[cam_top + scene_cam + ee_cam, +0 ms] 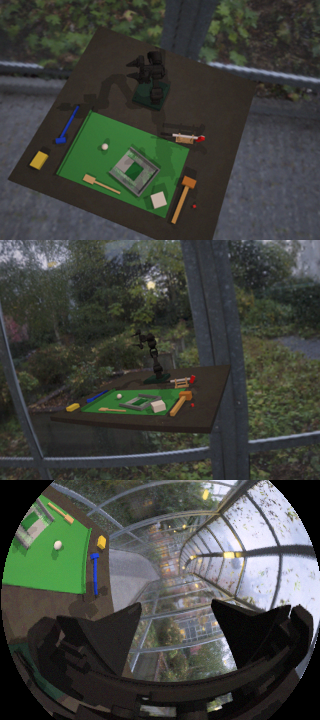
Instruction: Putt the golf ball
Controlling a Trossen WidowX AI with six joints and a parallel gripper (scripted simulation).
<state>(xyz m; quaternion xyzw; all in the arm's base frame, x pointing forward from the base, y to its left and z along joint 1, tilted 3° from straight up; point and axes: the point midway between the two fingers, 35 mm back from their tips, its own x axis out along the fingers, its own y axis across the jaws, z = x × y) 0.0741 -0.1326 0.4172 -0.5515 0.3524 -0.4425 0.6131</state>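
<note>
The red putter lies 430 mm to the left of my gripper tip, 390 mm below it and 140 mm ahead of it. Also, from my gripper tip: white golf ball: 420 mm below, 350 mm ahead, 50 mm to the right; then wooden rack: 450 mm to the left, 410 mm below, 140 mm ahead; then blue putter: 430 mm below, 330 mm to the right, 270 mm ahead.
</note>
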